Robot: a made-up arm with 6 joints. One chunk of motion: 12 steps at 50 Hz.
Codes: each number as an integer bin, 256 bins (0 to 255) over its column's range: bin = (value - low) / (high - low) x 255, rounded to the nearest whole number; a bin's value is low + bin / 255 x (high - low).
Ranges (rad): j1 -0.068..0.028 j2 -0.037..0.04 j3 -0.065..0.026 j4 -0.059..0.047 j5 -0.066..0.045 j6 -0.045..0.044
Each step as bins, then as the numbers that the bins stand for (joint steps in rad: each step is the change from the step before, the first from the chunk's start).
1 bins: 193 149 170 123 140 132
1 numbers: 0.00466 0.00799 -0.00433 -0.00787 -0.00506 0.00107
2 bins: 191 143 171 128 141 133
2 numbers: 0.00391 0.00618 -0.00398 -0.00579 -0.00462 0.00142
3 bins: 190 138 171 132 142 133
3 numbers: 0.00353 0.00467 -0.00398 -0.00413 -0.00419 0.00142
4 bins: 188 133 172 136 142 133
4 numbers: 0.00278 0.00316 -0.00362 -0.00247 -0.00419 0.00142
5 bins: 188 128 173 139 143 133
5 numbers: 0.00278 0.00165 -0.00326 -0.00122 -0.00375 0.00142
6 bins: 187 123 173 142 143 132
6 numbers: 0.00240 0.00014 -0.00326 0.00003 -0.00375 0.00107
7 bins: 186 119 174 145 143 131
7 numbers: 0.00202 -0.00107 -0.00291 0.00127 -0.00375 0.00072
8 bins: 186 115 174 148 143 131
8 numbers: 0.00202 -0.00227 -0.00291 0.00252 -0.00375 0.00072
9 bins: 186 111 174 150 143 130
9 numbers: 0.00202 -0.00348 -0.00291 0.00335 -0.00375 0.00037
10 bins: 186 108 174 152 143 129
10 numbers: 0.00202 -0.00439 -0.00291 0.00418 -0.00375 0.00002
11 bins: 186 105 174 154 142 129
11 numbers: 0.00202 -0.00529 -0.00291 0.00502 -0.00419 0.00002
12 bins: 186 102 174 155 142 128
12 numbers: 0.00202 -0.00620 -0.00291 0.00543 -0.00419 -0.00033
